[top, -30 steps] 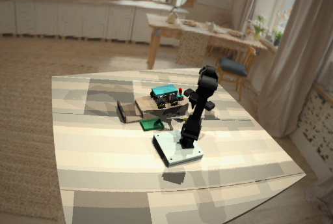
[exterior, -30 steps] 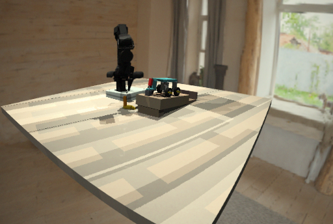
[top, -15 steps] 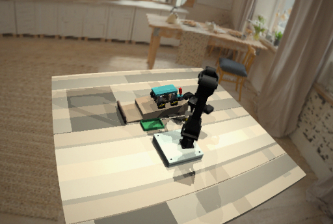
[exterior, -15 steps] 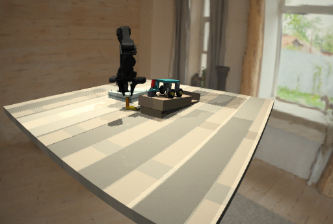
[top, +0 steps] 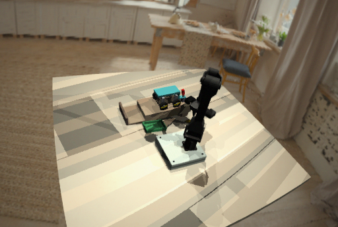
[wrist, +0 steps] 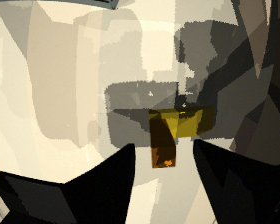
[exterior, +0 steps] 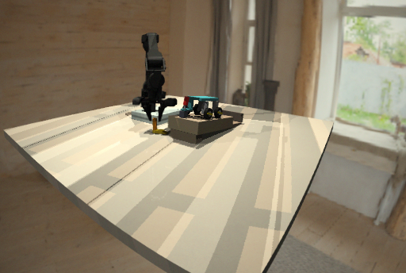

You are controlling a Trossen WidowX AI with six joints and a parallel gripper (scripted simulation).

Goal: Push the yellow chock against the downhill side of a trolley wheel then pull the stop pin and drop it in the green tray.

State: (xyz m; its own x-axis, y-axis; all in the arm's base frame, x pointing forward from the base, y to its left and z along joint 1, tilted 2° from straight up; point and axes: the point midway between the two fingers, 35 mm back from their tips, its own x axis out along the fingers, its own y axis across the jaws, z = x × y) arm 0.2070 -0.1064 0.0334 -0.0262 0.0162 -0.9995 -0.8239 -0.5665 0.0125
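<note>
The yellow chock lies 3 cm below my gripper tip, 2 cm ahead of it and 1 cm to the left of it. The rest, counted from my gripper tip: brown ramp 17 cm to the left, 13 cm ahead; then teal trolley 16 cm to the left, 13 cm ahead, 6 cm above; then red-headed stop pin 12 cm ahead, 8 cm above, 6 cm to the left.
</note>
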